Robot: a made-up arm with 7 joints. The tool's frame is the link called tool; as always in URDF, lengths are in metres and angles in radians. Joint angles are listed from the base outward.
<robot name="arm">
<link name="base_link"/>
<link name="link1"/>
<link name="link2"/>
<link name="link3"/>
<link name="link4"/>
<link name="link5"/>
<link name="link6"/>
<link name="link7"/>
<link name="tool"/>
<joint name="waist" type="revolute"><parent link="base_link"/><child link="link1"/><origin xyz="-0.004 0.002 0.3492"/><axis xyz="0 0 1"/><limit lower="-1.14" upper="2.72"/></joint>
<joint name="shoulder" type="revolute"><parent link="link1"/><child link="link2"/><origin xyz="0.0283 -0.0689 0.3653"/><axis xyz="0 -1 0"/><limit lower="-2.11" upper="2.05"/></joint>
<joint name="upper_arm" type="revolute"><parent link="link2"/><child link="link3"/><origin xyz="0.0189 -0.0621 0.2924"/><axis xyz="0 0 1"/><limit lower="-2.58" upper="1.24"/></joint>
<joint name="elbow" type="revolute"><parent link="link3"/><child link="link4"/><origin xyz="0.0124 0.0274 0.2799"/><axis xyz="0 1 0"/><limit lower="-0.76" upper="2.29"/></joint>
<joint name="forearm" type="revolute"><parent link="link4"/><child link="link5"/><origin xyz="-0.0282 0.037 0.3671"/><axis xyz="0 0 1"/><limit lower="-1.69" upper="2.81"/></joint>
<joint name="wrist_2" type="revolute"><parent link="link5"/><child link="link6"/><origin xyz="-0.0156 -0.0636 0.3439"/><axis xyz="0 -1 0"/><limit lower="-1.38" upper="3.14"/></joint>
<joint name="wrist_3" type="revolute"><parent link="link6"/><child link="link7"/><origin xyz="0.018 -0.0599 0.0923"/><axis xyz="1 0 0"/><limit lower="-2.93" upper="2.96"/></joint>
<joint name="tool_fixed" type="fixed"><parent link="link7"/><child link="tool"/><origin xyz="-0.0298 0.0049 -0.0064" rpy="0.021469 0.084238 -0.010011"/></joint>
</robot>
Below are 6 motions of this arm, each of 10 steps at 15 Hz.
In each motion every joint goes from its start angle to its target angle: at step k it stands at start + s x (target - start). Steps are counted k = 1, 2, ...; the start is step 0. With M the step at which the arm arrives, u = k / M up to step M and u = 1 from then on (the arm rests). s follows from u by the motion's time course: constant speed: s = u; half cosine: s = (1 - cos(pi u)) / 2; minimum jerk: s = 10 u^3 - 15 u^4 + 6 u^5.
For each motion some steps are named. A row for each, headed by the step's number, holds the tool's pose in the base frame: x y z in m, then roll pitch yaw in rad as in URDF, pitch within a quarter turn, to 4 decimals.
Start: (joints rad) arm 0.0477 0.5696 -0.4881 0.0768 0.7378 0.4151 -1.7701
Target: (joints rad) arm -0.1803 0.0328 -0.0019 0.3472 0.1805 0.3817 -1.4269
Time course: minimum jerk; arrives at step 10
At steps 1, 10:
1: -0.6380 -0.2649 1.8931 -1.7828 -0.9326 0.2649
10: 0.1799 -0.2395 2.0553 -1.3435 -0.0648 -0.0991

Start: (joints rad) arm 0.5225 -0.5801 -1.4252 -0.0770 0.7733 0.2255 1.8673
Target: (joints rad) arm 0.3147 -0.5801 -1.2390 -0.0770 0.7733 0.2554 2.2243
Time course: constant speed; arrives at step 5
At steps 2, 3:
2: 0.7203 0.2166 1.8892 1.6903 0.2069 -0.0229
3: 0.7284 0.1836 1.8899 1.7802 0.2040 -0.0276

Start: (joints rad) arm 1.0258 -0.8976 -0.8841 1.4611 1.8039 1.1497 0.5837
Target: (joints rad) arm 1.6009 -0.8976 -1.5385 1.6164 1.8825 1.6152 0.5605
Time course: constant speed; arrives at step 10
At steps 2, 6, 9, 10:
2: 0.9830 0.3066 0.7210 1.8167 0.5149 0.4218
6: 0.9136 0.3638 0.8332 1.6268 0.3037 0.2109
9: 0.8431 0.4033 0.9194 1.5709 0.1085 0.0963
10: 0.8163 0.4149 0.9475 1.5676 0.0413 0.0616

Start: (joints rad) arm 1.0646 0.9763 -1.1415 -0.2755 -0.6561 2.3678 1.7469
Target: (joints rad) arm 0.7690 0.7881 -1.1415 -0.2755 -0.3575 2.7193 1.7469
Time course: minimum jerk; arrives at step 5
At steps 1, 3, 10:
1: -0.6218 -0.7525 1.2807 -2.6124 -0.4391 2.9822
3: -0.6768 -0.6036 1.3792 -2.3499 -0.2339 2.6130
10: -0.6882 -0.5275 1.4313 -2.2491 -0.1065 2.4673

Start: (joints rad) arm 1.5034 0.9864 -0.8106 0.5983 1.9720 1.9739 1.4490
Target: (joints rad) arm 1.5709 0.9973 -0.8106 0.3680 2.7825 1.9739 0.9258
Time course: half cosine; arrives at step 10
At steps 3, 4, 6, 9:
3: 0.3971 -0.6845 1.6134 -1.0897 -0.5569 -0.7096
4: 0.3799 -0.6916 1.6217 -1.0473 -0.5802 -0.6968
6: 0.3368 -0.7130 1.6359 -0.9454 -0.6440 -0.6863
9: 0.2866 -0.7429 1.6421 -0.8222 -0.7222 -0.7087

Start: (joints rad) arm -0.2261 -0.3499 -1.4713 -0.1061 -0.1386 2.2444 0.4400
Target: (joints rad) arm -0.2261 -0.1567 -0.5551 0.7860 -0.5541 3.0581 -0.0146
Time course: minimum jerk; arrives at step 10
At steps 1, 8, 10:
1: 0.3958 -0.0539 1.8590 -2.1716 -0.7861 0.9108
8: 0.4048 -0.4604 1.7534 -2.3577 -0.8275 1.3419
10: 0.4243 -0.4652 1.7343 -2.3605 -0.8155 1.3813

